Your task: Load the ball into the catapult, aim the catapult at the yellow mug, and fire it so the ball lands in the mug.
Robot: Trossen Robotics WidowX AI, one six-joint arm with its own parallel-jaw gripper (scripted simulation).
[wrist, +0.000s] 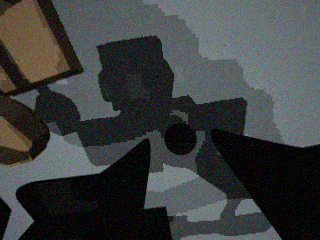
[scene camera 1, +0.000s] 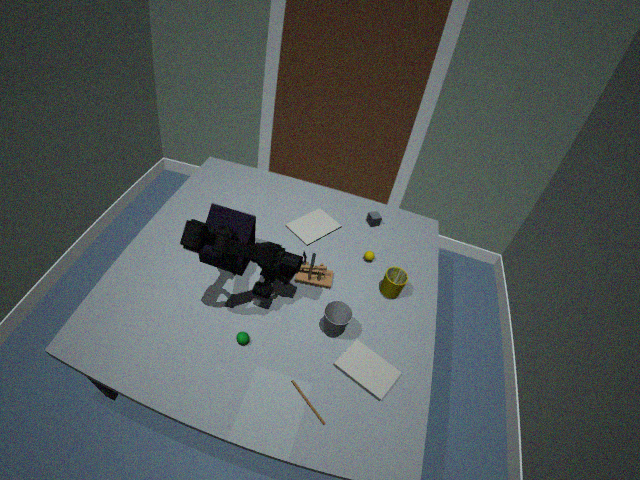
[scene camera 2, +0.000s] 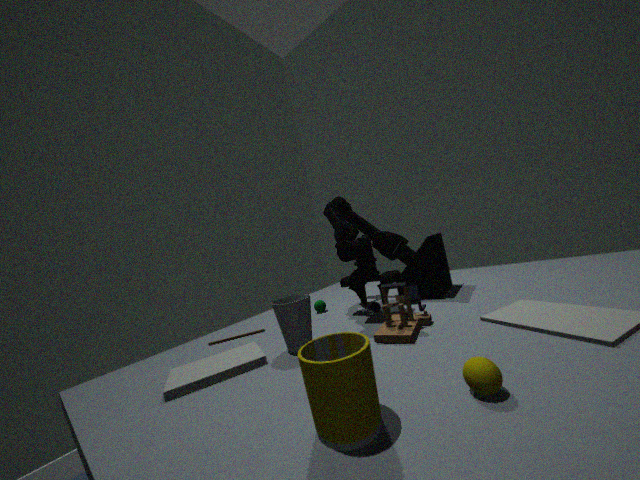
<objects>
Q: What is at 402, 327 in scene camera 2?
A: A wooden catapult.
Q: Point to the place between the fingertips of my gripper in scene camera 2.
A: At 375, 306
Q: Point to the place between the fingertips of my gripper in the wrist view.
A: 180, 138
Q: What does my gripper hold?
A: Nothing.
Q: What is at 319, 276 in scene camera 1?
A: A wooden catapult.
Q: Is my gripper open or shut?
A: Open.
</objects>
